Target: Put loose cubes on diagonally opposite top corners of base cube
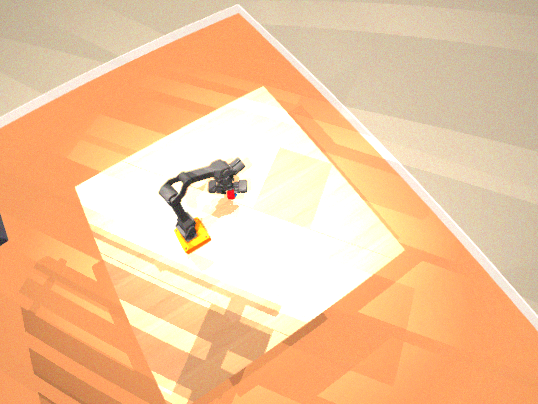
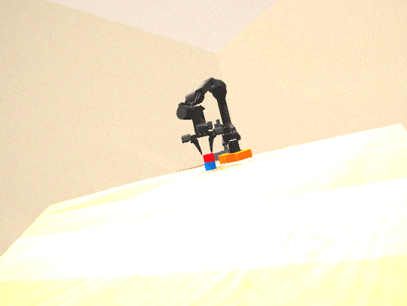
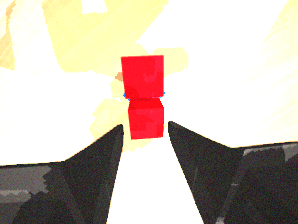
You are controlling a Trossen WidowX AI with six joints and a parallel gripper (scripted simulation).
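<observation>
My gripper tip is 10 mm short of the blue cube, 20 mm to the right of it and 50 mm above it.
</observation>
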